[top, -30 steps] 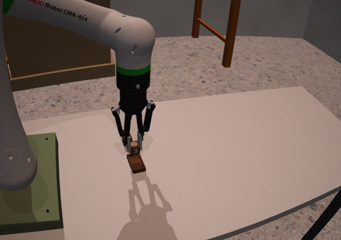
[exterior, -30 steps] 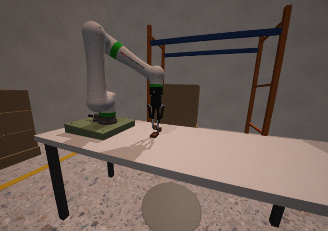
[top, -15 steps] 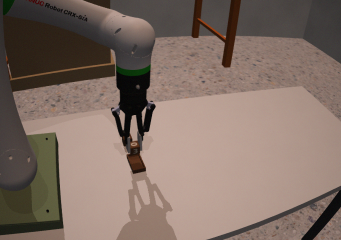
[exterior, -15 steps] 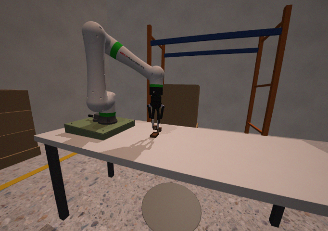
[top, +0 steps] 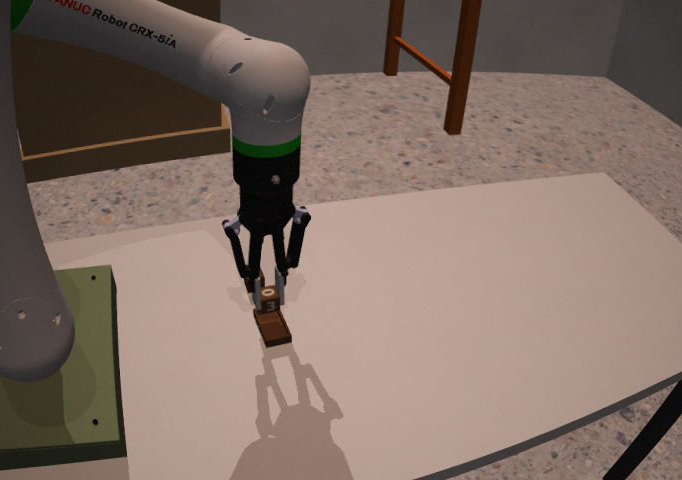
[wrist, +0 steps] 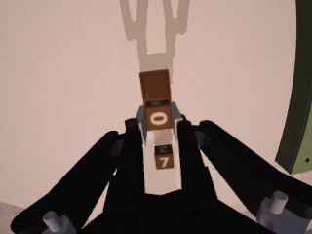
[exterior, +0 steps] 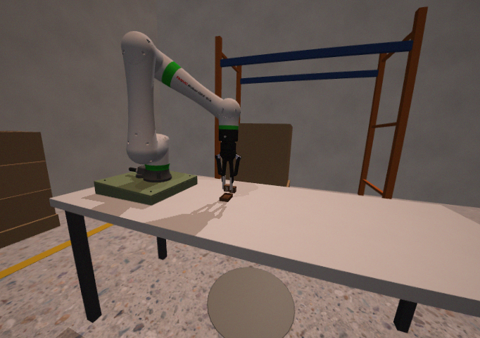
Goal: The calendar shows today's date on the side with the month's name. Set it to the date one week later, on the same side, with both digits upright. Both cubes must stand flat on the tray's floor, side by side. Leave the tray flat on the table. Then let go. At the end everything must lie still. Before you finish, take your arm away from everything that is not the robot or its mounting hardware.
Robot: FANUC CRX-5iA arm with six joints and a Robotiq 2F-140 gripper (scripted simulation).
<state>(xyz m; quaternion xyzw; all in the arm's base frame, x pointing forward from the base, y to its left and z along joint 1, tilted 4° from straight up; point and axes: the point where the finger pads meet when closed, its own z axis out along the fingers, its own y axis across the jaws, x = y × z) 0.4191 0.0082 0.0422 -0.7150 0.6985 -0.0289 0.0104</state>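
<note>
My gripper is now 70 mm above the brown tray and 20 mm to the left of it.
</note>
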